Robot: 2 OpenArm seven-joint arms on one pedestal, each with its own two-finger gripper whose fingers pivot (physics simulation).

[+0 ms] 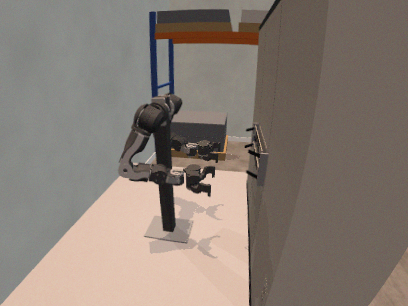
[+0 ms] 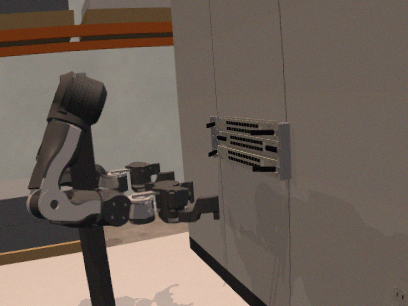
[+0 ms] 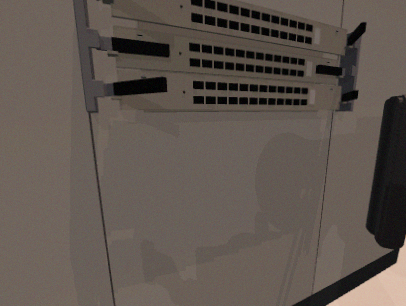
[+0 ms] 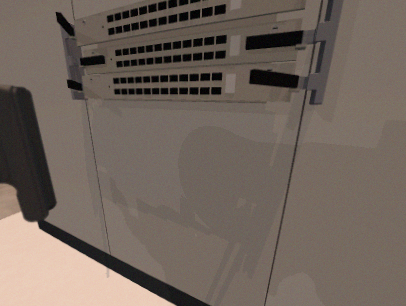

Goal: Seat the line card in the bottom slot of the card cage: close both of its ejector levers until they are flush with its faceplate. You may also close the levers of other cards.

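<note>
The bottom line card (image 2: pixel 270 162) (image 3: pixel 175 96) (image 4: pixel 241 94) sits in the card cage (image 1: pixel 263 171) (image 2: pixel 284 150) (image 3: pixel 92 102) (image 4: pixel 317 92). Its left lever (image 2: pixel 212 153) (image 3: pixel 140 86) (image 4: pixel 74 84) and its right lever (image 2: pixel 264 169) (image 3: pixel 350 95) (image 4: pixel 274 78) both stick out from the faceplate. The middle card's levers (image 2: pixel 221 138) (image 2: pixel 271 148) lie against its faceplate. The top card's levers (image 2: pixel 210 125) (image 2: pixel 262 132) stick out. My left gripper (image 1: pixel 217 151) (image 2: pixel 162 172) and right gripper (image 1: pixel 211 181) (image 2: pixel 202 197) are open and empty, apart from the cage and below its levers.
The tall grey cabinet (image 1: pixel 295 100) (image 2: pixel 350 90) (image 3: pixel 210 160) (image 4: pixel 150 135) carries the cage on its front. A blue and orange rack (image 1: pixel 154 60) stands at the back, with a dark box (image 1: pixel 200 122) below it. The pale floor (image 1: pixel 125 265) lies under the arms.
</note>
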